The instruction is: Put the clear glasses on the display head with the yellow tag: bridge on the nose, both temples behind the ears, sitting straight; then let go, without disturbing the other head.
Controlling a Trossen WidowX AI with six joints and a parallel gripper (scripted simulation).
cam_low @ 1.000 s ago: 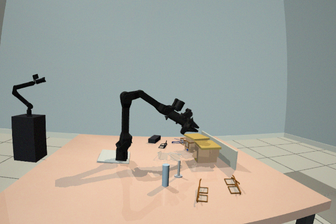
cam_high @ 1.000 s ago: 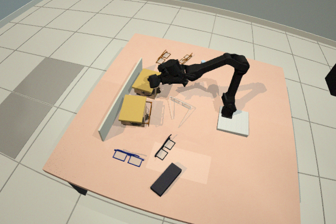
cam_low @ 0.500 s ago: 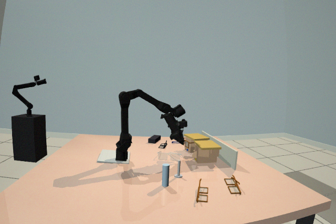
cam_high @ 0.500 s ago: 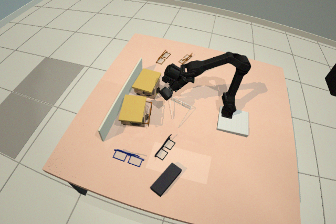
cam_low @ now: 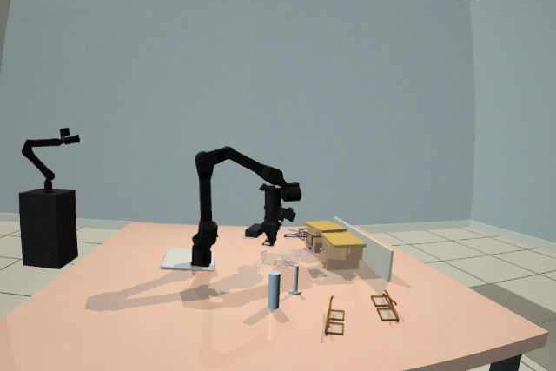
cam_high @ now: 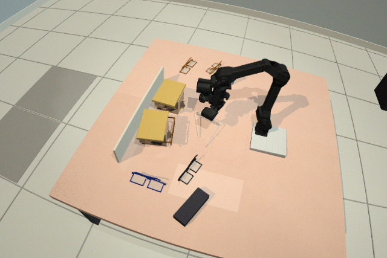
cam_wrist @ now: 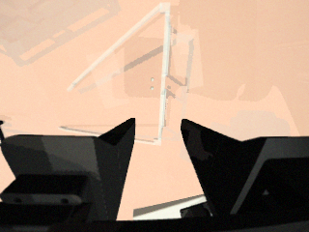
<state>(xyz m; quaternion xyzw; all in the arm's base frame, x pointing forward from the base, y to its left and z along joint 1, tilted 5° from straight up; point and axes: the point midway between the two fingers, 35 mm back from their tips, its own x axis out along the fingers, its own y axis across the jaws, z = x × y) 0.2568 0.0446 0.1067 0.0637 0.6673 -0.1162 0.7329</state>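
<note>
Now: gripper tip 3 cm short of the round foot, 27 cm to the left of it and 5 cm above it. Also, from my gripper tip: display head: 22 cm ahead, 16 cm to the left, 2 cm below; black box: 3 cm behind, 45 cm to the left, 6 cm below; grey panel: 35 cm ahead, 6 cm to the left, 2 cm below.
</note>
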